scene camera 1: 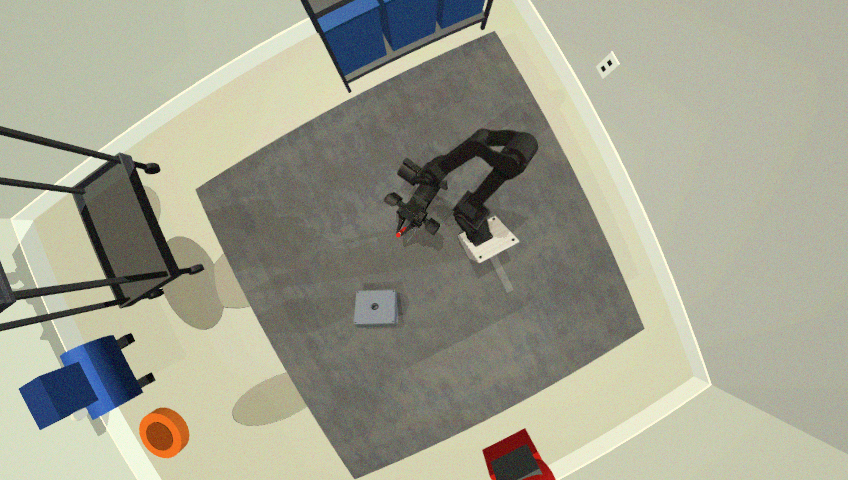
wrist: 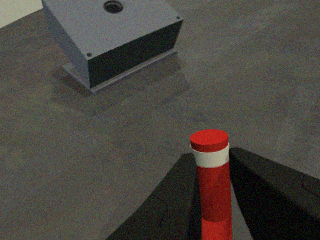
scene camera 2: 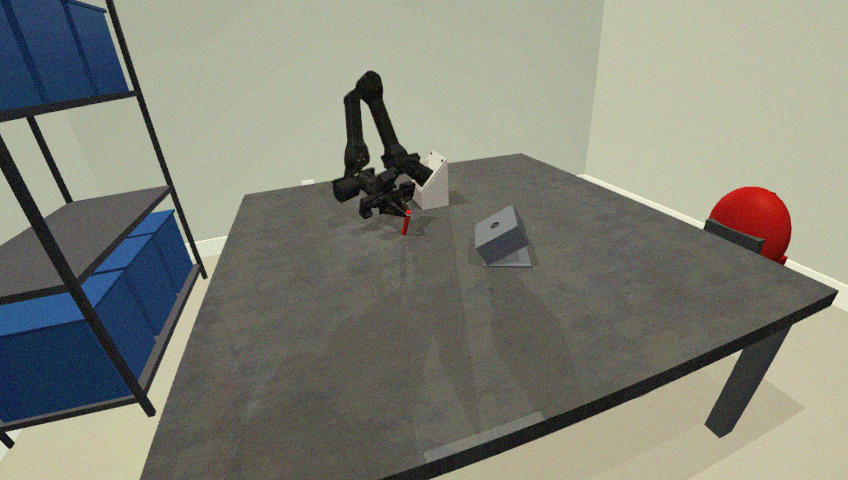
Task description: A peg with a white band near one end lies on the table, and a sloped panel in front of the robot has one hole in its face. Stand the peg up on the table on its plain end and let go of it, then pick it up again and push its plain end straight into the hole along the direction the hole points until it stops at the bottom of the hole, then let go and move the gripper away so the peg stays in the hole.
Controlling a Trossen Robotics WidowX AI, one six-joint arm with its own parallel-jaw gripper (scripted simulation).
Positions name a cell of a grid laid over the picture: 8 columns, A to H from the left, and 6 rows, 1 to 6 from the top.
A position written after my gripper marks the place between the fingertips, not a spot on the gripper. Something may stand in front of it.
My gripper shows in scene camera 1 (D3), in the wrist view (F5) and in scene camera 2 (D3).
